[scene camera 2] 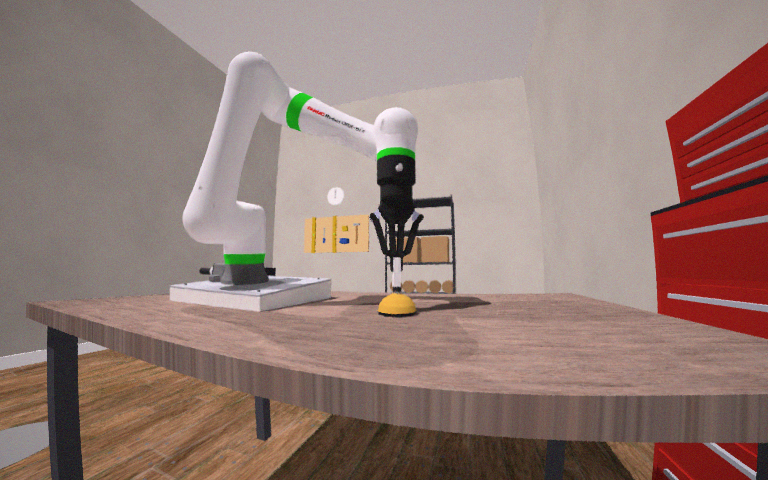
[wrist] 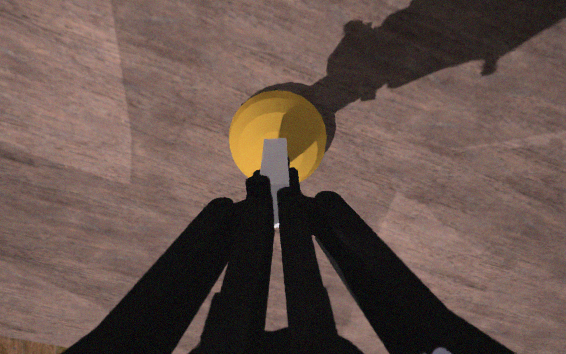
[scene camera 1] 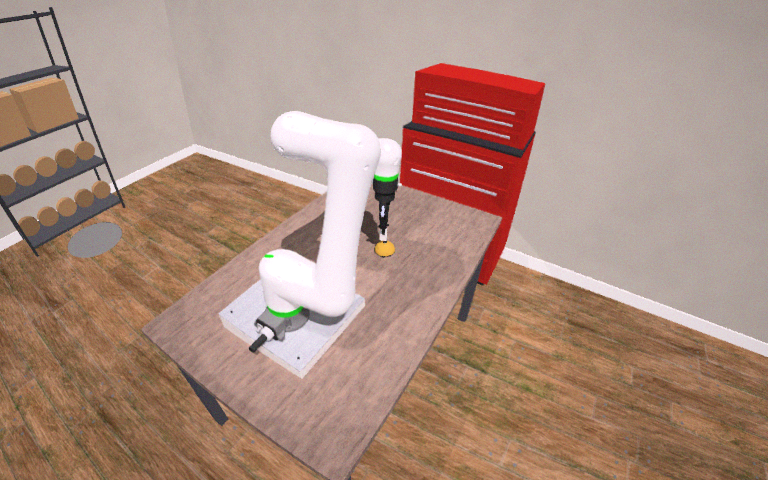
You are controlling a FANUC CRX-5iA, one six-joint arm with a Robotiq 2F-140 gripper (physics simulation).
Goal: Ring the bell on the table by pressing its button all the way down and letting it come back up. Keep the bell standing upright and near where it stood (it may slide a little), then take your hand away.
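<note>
The bell is a yellow dome on a thin dark base. It stands upright and flat on the table. My gripper points straight down with its fingers shut together and empty. Its fingertips are right over the middle of the dome, at its top. A small dark piece shows between the pale tips and the dome in scene camera 2. The button is hidden by the fingertips in the wrist view, and I cannot tell how far down it is.
The arm's white base plate sits on the same table. A red tool cabinet stands past the table's far end in scene camera 1. A shelf rack with boxes stands away from the table.
</note>
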